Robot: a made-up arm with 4 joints. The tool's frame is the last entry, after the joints.
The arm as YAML. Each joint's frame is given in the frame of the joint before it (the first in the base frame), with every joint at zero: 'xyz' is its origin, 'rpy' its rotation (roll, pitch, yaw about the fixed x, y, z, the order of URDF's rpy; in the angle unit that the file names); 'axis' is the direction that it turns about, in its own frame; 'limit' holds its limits. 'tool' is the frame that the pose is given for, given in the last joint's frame.
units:
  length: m
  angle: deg
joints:
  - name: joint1
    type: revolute
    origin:
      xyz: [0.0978, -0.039, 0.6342]
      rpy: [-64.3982, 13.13, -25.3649]
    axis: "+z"
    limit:
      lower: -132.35
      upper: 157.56
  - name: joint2
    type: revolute
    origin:
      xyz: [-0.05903, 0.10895, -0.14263]
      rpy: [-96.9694, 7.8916, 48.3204]
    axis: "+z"
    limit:
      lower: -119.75
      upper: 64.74
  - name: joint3
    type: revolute
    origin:
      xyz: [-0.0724, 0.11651, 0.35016]
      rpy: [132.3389, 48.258, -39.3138]
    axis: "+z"
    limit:
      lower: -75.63
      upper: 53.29
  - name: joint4
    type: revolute
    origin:
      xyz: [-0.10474, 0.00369, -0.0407]
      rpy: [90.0, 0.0, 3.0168]
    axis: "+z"
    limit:
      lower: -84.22
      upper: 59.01
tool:
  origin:
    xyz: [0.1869, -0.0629, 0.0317]
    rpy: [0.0, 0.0, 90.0]
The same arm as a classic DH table. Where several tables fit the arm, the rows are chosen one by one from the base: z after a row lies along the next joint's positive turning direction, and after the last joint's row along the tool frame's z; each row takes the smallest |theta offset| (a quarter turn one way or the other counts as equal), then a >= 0, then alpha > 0; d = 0 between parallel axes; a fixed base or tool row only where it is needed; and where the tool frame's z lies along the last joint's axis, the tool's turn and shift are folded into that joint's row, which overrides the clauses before.
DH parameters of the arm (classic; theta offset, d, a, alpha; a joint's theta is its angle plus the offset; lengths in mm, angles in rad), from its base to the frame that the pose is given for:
base (fixed): -0.5511 625.9 103.7 -1.1365
joint1: 1.1132 -108.8 44.1 -1.6913
joint2: -1.1445 485.1 -132.3 2.0358
joint3: -0.9351 0 -104.4 1.5708
joint4: -0.3246 0 197.2 0
tool (fixed): 1.8954 22.5 0 0
Joint limits (rad, base to tool): -2.3099..2.7499 -2.09..1.1299 -1.32..0.9301 -1.4699..1.0299

